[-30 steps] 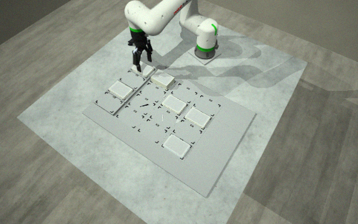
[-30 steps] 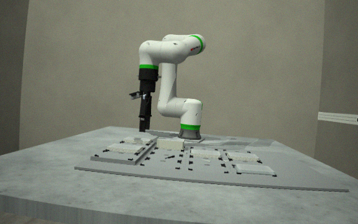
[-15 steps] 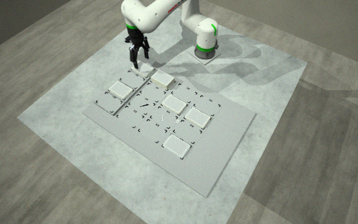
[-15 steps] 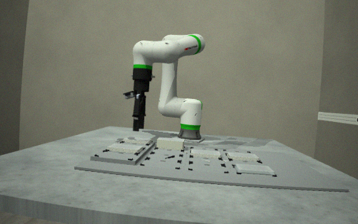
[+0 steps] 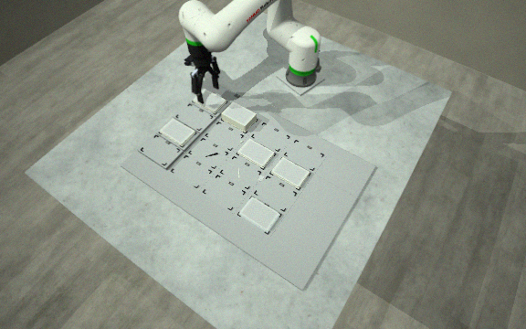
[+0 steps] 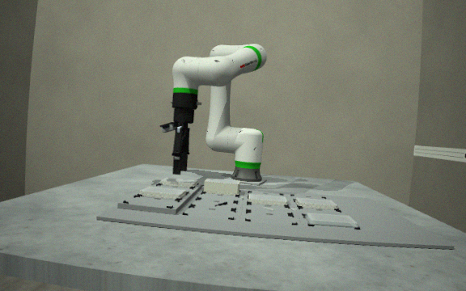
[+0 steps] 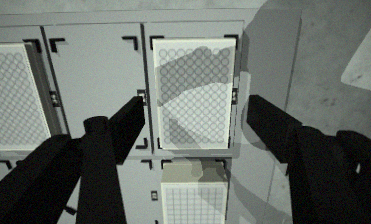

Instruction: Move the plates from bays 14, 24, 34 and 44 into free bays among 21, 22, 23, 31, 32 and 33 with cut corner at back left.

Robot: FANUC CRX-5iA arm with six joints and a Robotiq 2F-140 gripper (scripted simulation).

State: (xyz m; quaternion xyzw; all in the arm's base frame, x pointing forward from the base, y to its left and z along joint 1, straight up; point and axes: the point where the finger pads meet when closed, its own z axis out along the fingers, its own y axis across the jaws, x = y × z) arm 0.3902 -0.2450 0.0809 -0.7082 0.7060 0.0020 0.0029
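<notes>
Right now my hand is 16 cm to the right of the sealed deep-well block and 6 cm above it. From my hand the other things lie so: plate: 49 cm to the left, 32 cm ahead, 8 cm below; white tip: 33 cm to the left, 22 cm ahead, 8 cm below; thin black stick: 21 cm ahead, 18 cm to the left, 8 cm below.
</notes>
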